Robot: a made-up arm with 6 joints.
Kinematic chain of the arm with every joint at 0, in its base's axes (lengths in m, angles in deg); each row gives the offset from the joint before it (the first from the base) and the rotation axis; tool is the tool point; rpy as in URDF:
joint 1: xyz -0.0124 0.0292 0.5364 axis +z
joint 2: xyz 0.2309 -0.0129 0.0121 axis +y
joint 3: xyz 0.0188 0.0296 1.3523 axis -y
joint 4: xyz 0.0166 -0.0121 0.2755 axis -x
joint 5: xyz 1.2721 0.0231 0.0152 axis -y
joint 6: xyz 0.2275 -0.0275 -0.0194 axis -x
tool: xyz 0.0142 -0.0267 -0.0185 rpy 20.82 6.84 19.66
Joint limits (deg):
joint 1: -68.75..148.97
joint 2: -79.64..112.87
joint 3: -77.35..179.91
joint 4: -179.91..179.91
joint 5: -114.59..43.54
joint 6: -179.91..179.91
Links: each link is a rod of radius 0.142 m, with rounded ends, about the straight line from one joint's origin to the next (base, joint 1, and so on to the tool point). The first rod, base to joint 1, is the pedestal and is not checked.
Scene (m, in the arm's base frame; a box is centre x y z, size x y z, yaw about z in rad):
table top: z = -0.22
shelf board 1: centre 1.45 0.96 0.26 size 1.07 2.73 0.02 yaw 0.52
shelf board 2: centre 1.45 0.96 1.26 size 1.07 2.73 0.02 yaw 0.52
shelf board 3: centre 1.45 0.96 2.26 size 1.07 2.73 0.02 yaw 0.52
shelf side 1: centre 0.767 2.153 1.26 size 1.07 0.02 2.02 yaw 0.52
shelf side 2: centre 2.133 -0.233 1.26 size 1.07 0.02 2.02 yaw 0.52
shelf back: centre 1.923 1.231 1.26 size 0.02 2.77 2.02 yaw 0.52
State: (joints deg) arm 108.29 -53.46 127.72 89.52 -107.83 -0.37
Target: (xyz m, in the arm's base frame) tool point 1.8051 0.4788 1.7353
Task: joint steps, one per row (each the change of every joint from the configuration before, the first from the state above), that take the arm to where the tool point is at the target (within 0.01 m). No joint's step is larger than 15 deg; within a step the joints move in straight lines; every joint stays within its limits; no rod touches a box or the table.
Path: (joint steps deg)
1: -9.04 3.13 -14.72 -2.55 -0.57 -0.34
2: -9.04 3.12 -14.72 -2.54 -0.57 -0.33
3: -9.04 3.13 -14.72 -2.55 -0.57 -0.34
4: -9.04 3.13 -14.73 -2.55 -0.56 -0.33
5: -9.03 3.12 -14.72 -2.54 -0.57 -0.34
6: -9.04 3.13 -14.72 -2.55 -0.57 -0.33
7: -9.04 3.12 -14.72 -2.55 -0.57 -0.34
8: -9.04 3.13 -14.72 -2.54 -0.57 -0.34
9: -9.04 3.13 -14.72 -2.55 -0.57 -0.33
10: -9.04 3.12 -14.72 -2.55 -0.57 -0.34
11: -9.04 3.13 -14.72 -2.54 -0.56 -0.33
12: 3.66 12.40 12.28 2.30 1.76 0.46
13: 3.65 12.41 12.28 2.31 1.77 0.46
14: 3.66 12.40 12.28 2.31 1.77 0.46

